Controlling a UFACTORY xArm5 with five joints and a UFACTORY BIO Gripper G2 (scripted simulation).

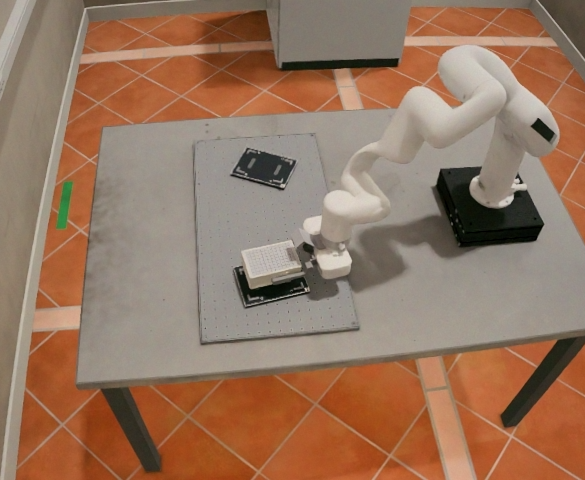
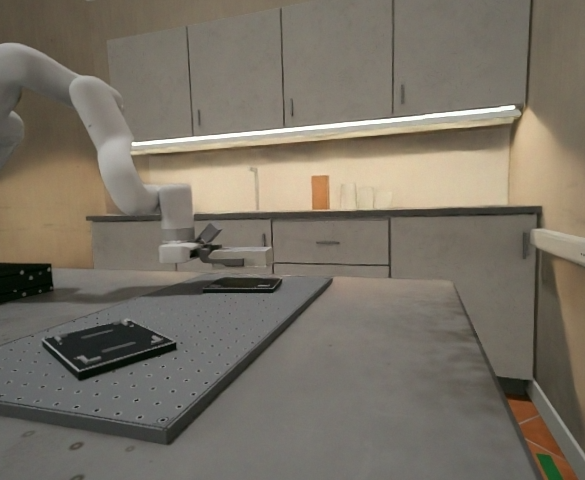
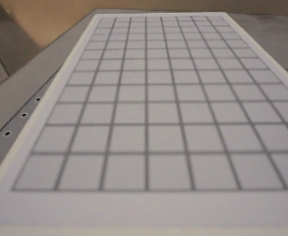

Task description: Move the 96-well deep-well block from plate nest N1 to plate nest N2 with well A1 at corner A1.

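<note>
Right now the black plate nest N2 is 400 mm to the right of my hand, 60 mm below it and 10 mm behind it. From my hand the other things lie so: black plate nest N1 (60 mm below, 10 mm ahead); white 96-well deep-well block (10 mm ahead).
</note>
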